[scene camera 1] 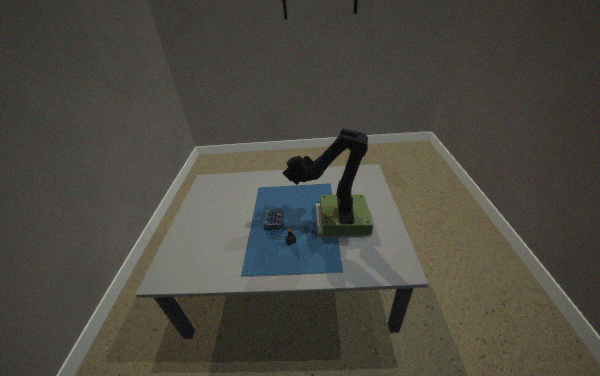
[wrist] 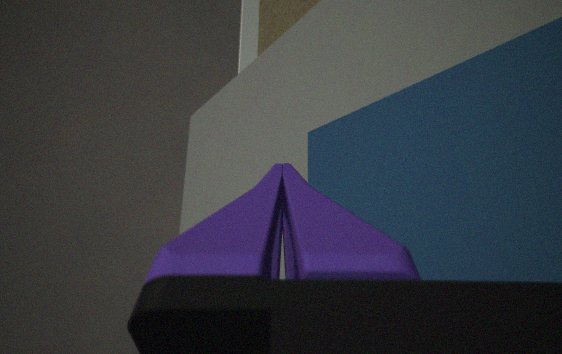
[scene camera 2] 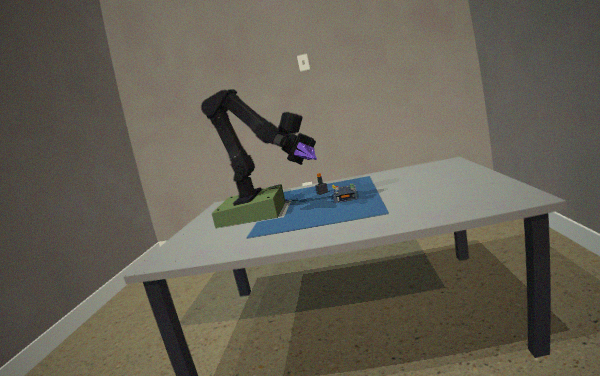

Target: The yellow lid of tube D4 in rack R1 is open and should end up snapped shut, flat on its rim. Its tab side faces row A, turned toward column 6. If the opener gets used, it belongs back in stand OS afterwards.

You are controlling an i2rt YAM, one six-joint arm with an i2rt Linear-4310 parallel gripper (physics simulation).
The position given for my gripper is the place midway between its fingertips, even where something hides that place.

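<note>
A blue mat (wrist: 454, 167) is present in the scene. My gripper (wrist: 282, 176) holds nothing and is shut.
</note>
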